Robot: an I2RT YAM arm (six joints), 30 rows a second.
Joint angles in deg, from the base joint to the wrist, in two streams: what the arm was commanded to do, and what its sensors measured. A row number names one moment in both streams.
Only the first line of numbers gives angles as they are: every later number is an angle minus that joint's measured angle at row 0.
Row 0, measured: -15.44, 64.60, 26.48, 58.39, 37.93, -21.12
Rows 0 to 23, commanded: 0.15, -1.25, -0.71, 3.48, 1.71, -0.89; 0.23, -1.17, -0.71, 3.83, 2.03, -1.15; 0.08, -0.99, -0.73, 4.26, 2.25, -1.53; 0.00, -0.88, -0.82, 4.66, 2.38, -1.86; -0.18, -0.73, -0.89, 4.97, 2.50, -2.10; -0.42, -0.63, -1.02, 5.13, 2.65, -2.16; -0.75, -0.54, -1.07, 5.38, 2.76, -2.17; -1.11, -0.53, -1.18, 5.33, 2.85, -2.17; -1.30, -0.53, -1.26, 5.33, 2.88, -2.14; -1.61, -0.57, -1.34, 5.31, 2.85, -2.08; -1.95, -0.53, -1.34, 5.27, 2.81, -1.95; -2.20, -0.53, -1.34, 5.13, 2.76, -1.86; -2.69, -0.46, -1.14, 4.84, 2.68, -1.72; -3.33, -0.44, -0.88, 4.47, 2.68, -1.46; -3.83, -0.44, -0.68, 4.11, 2.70, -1.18; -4.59, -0.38, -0.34, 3.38, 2.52, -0.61; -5.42, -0.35, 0.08, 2.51, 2.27, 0.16; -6.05, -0.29, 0.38, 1.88, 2.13, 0.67; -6.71, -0.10, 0.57, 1.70, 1.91, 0.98; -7.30, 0.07, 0.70, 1.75, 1.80, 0.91; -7.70, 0.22, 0.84, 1.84, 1.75, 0.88; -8.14, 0.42, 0.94, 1.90, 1.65, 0.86; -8.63, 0.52, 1.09, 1.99, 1.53, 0.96; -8.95, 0.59, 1.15, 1.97, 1.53, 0.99
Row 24, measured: -8.15, 0.41, -0.59, -0.33, 1.79, -0.40
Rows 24 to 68, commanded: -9.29, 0.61, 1.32, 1.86, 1.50, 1.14; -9.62, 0.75, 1.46, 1.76, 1.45, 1.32; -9.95, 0.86, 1.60, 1.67, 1.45, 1.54; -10.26, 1.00, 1.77, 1.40, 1.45, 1.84; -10.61, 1.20, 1.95, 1.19, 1.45, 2.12; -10.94, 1.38, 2.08, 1.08, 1.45, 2.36; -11.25, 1.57, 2.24, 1.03, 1.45, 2.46; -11.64, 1.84, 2.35, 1.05, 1.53, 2.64; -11.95, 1.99, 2.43, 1.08, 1.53, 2.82; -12.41, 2.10, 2.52, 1.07, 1.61, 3.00; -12.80, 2.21, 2.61, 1.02, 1.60, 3.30; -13.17, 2.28, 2.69, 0.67, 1.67, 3.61; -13.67, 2.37, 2.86, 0.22, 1.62, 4.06; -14.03, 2.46, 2.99, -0.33, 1.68, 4.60; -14.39, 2.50, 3.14, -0.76, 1.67, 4.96; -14.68, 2.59, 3.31, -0.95, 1.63, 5.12; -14.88, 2.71, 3.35, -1.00, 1.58, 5.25; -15.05, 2.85, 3.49, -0.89, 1.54, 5.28; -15.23, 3.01, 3.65, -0.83, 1.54, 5.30; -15.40, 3.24, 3.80, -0.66, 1.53, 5.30; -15.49, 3.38, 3.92, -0.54, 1.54, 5.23; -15.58, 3.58, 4.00, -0.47, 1.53, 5.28; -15.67, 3.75, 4.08, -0.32, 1.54, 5.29; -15.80, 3.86, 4.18, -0.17, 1.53, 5.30; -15.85, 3.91, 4.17, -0.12, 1.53, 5.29; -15.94, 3.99, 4.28, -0.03, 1.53, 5.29; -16.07, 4.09, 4.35, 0.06, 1.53, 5.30; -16.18, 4.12, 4.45, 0.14, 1.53, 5.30; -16.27, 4.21, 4.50, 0.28, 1.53, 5.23; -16.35, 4.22, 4.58, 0.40, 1.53, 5.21; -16.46, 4.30, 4.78, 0.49, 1.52, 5.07; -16.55, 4.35, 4.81, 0.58, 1.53, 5.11; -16.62, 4.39, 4.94, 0.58, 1.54, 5.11; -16.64, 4.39, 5.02, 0.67, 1.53, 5.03; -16.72, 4.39, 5.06, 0.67, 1.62, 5.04; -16.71, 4.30, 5.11, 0.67, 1.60, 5.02; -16.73, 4.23, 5.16, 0.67, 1.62, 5.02; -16.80, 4.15, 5.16, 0.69, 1.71, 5.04; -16.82, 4.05, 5.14, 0.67, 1.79, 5.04; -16.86, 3.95, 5.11, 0.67, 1.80, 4.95; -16.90, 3.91, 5.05, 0.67, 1.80, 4.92; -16.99, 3.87, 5.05, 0.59, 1.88, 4.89; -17.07, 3.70, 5.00, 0.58, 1.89, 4.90; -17.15, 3.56, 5.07, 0.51, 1.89, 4.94; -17.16, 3.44, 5.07, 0.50, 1.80, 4.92
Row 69, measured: -16.74, 4.52, 3.37, -2.71, 1.62, 4.04
